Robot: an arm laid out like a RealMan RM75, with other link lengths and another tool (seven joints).
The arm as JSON. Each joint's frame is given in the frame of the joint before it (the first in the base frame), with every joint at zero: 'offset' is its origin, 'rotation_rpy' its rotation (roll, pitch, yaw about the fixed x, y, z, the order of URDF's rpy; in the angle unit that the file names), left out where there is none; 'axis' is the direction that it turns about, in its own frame. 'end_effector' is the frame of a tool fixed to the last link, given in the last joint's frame.
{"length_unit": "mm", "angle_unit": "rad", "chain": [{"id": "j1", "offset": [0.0, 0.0, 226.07], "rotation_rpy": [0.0, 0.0, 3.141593], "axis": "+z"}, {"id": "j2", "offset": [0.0, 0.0, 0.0], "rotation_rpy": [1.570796, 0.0, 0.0], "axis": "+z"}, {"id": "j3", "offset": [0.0, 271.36, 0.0], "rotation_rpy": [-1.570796, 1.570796, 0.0], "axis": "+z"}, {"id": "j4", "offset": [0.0, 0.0, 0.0], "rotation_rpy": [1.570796, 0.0, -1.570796], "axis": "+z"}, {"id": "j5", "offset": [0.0, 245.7, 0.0], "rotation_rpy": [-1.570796, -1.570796, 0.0], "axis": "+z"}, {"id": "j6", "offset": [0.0, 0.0, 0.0], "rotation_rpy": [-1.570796, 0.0, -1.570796], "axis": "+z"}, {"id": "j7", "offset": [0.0, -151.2, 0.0], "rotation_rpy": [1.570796, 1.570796, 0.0], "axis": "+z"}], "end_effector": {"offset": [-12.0, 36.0, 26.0], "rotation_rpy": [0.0, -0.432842, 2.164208]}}
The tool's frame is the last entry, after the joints.
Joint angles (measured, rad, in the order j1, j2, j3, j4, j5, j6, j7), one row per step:
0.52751 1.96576 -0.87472 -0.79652 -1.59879 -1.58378 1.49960
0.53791 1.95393 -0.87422 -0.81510 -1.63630 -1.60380 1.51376
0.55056 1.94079 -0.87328 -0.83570 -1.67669 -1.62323 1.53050
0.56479 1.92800 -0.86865 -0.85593 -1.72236 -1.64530 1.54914
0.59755 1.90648 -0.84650 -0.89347 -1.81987 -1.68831 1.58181
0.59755 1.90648 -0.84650 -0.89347 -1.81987 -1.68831 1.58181
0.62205 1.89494 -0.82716 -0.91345 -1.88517 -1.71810 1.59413
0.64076 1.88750 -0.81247 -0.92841 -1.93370 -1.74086 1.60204
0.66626 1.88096 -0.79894 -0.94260 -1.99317 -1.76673 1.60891
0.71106 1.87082 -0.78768 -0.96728 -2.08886 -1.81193 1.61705
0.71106 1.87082 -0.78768 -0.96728 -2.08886 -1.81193 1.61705
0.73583 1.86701 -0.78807 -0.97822 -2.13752 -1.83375 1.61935
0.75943 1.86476 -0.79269 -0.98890 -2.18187 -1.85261 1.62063
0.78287 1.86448 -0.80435 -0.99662 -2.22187 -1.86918 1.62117
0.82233 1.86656 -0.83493 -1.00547 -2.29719 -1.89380 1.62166
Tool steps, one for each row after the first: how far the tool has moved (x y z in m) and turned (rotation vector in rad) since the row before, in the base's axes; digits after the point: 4 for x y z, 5 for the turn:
-0.0006 -0.0002 0.0044 -0.02108 -0.04114 0.01967
-0.0008 0.0006 0.0054 -0.02029 -0.04551 0.01824
-0.0005 0.0005 0.0058 -0.02172 -0.04777 0.01474
-0.0007 0.0025 0.0127 -0.03226 -0.09376 0.02090
0.0000 0.0000 0.0000 0.00000 0.00000 0.00000
-0.0006 0.0021 0.0081 -0.01677 -0.05922 0.01462
-0.0007 0.0015 0.0060 -0.01165 -0.04330 0.01005
-0.0017 0.0020 0.0054 -0.01741 -0.05276 0.01252
-0.0047 0.0032 0.0083 -0.03364 -0.09201 0.02628
0.0000 0.0000 0.0000 0.00000 0.00000 0.00000
-0.0032 0.0018 0.0032 -0.01972 -0.04954 0.01499
-0.0037 0.0018 0.0023 -0.01874 -0.04765 0.01576
-0.0043 0.0016 0.0004 -0.02257 -0.04637 0.01695
-0.0058 0.0021 -0.0011 -0.04320 -0.09092 0.02479

